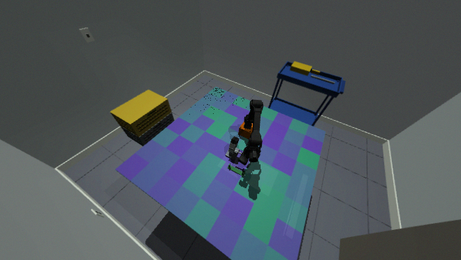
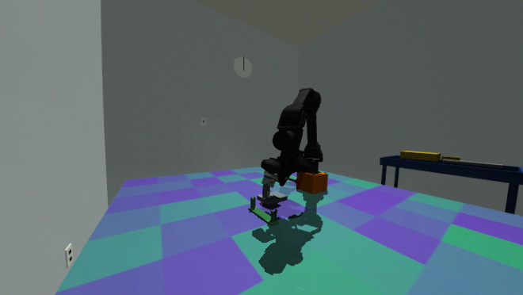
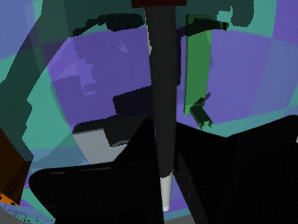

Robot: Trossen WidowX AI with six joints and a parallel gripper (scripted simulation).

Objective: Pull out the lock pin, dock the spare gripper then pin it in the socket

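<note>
My gripper tip is now 100 mm to the left of the grey mount, 50 mm past it and 50 mm above it. The rest, counted from my gripper tip: green cradle 80 mm ahead, 70 mm below, 20 mm to the right; then spare gripper 100 mm to the right, 60 mm behind, 20 mm above.
</note>
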